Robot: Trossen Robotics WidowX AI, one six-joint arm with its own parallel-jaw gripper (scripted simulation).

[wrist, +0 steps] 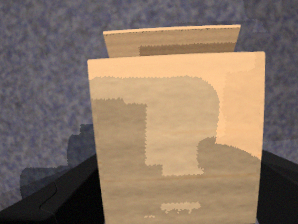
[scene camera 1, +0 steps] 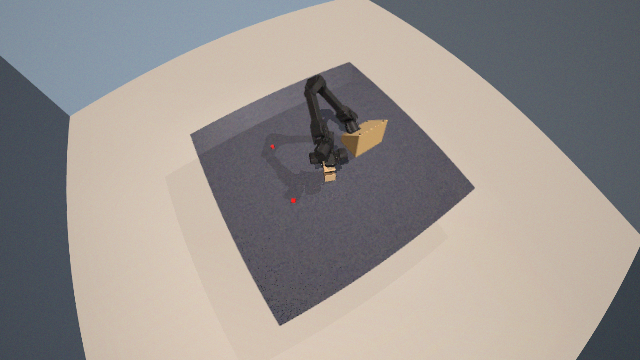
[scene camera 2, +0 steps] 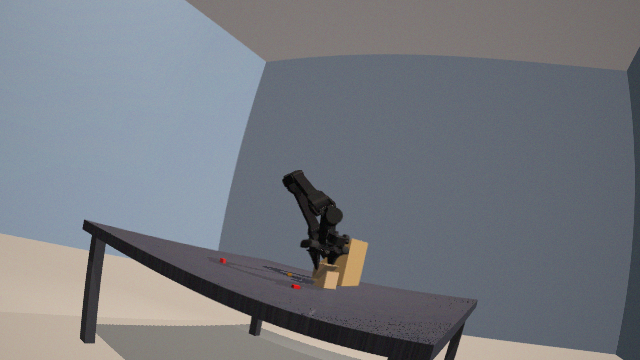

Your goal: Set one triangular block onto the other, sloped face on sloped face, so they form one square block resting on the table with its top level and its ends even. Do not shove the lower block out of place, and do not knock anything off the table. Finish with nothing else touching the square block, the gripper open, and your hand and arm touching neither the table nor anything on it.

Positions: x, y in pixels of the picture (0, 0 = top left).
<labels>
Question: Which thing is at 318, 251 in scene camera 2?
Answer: My gripper.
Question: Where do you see a tan triangular block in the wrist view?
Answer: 185, 131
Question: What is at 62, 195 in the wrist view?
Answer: My gripper.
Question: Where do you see a tan triangular block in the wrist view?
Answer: At 194, 39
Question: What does my gripper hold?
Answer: A tan triangular block.
</labels>
